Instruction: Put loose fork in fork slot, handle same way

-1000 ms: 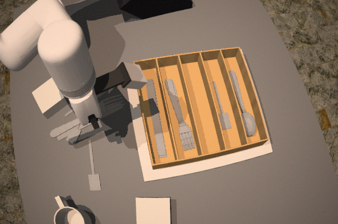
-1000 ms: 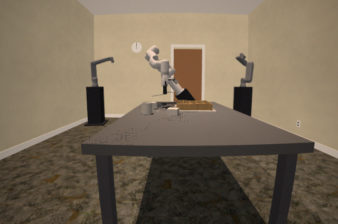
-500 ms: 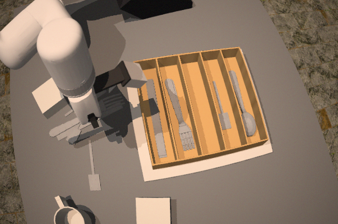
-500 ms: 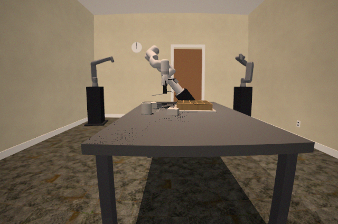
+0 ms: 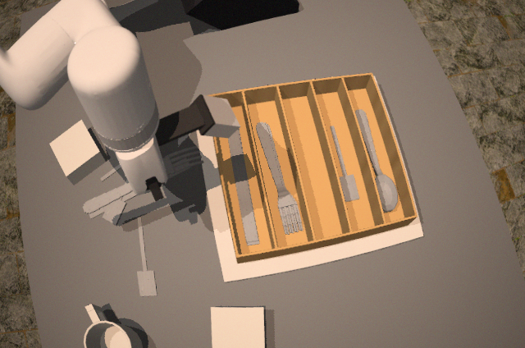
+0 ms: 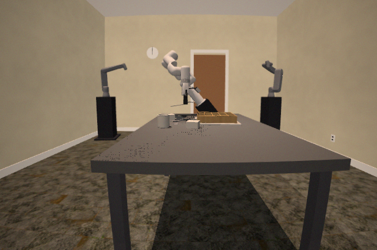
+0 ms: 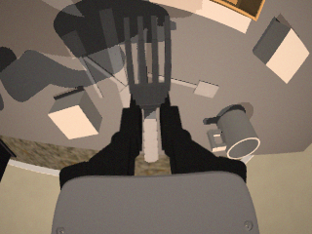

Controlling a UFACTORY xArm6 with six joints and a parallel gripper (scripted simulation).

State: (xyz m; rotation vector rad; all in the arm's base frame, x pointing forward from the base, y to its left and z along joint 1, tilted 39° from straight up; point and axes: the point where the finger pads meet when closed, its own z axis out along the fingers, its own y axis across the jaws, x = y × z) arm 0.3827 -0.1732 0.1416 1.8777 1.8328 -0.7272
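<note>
Now: hand 25 cm to the right of the tray, 11 cm above it and 4 cm short of it. Also, from my hand: mug: 19 cm ahead, 18 cm to the right, 13 cm below.
</note>
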